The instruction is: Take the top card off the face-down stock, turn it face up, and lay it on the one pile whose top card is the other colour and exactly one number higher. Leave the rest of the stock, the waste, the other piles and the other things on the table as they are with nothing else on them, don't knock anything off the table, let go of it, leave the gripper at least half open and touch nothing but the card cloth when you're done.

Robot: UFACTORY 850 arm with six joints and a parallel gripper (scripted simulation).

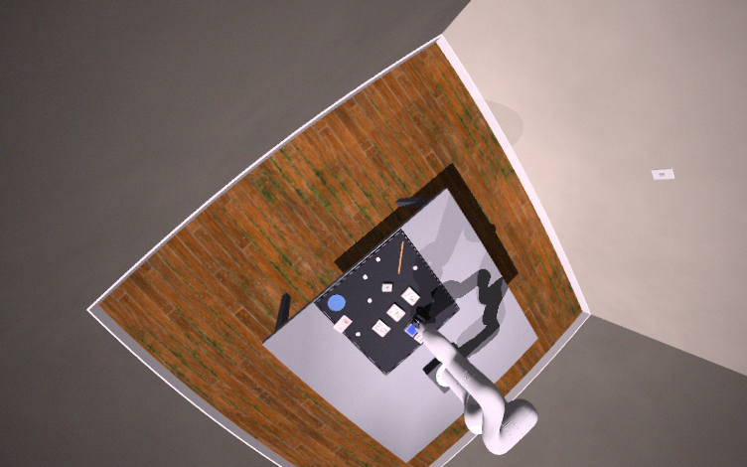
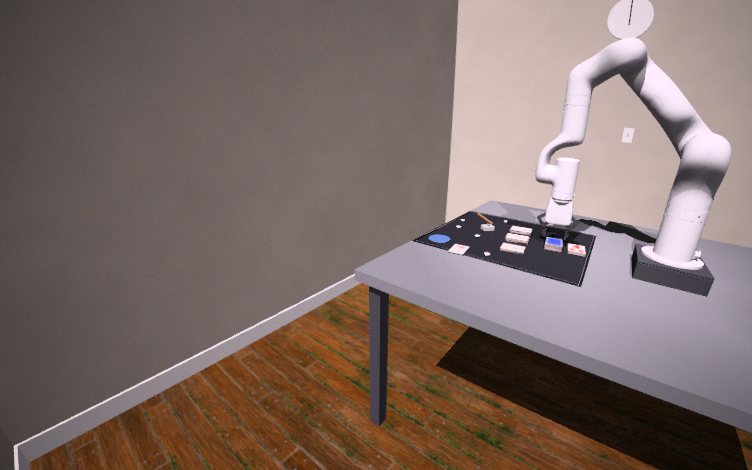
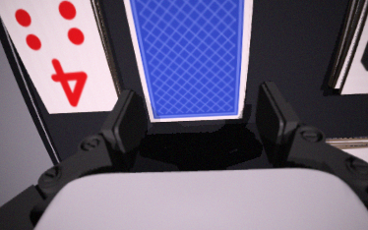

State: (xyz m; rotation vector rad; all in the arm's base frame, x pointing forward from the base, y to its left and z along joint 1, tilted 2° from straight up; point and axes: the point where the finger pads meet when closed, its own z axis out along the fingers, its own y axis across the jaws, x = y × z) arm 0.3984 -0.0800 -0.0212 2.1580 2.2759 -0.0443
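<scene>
The red 4 card is 3 cm to the left of my hand and 2 cm below it. The rest, counted from my hand: black card cloth: 17 cm ahead, 2 cm to the left, 6 cm below; then red 4: 9 cm behind, 3 cm to the left, 3 cm below; then black 2: 14 cm ahead, 3 cm to the left, 3 cm below.
</scene>
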